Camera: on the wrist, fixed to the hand. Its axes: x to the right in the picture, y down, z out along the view.
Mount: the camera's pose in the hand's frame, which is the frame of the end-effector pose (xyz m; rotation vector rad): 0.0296 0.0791 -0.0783 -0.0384 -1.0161 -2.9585
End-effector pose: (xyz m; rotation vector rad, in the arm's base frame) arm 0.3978 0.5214 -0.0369 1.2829 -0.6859 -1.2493
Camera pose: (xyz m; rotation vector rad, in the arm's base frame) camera 0.5007 0.5053 0.0123 -0.2334 -0.7822 1.6961
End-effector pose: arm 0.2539 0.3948 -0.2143 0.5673 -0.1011 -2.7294
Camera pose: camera 0.2852 0.3105 -0.2862 0.5756 -0.2962 0.4881
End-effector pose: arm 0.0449 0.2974 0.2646 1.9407 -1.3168 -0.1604
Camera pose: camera 0.0387 0.3002 0.3796 -1.2994 -1.6432 1.7146
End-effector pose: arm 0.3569 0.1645 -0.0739 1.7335 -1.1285 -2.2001
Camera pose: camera 0.3890 0.0557 -0.0539 -0.2564 -1.1331 0.5425
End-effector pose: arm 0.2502 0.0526 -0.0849 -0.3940 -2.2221 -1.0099
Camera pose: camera 0.3031 0.0456 0.0171 -1.5337 0.5699 0.6263
